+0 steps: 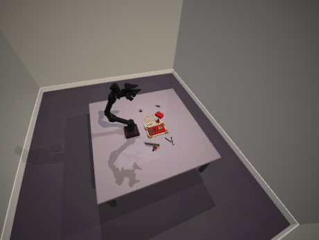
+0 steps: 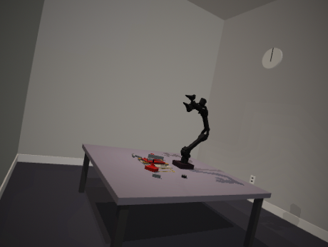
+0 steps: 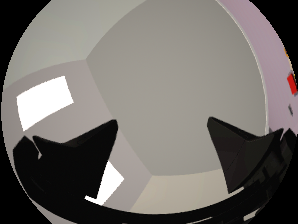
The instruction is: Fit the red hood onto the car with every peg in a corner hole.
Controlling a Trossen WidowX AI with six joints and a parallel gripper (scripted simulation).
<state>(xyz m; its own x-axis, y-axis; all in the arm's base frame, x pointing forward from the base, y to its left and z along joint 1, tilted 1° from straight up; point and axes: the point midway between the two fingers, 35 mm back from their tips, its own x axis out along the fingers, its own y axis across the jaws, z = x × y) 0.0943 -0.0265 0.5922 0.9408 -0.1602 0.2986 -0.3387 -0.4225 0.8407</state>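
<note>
The red hood is 30 cm ahead of my gripper tip, 20 cm to the left of it and 63 cm below it. The rest, counted from my gripper tip: grey piece: 27 cm ahead, 20 cm to the right, 64 cm below.
</note>
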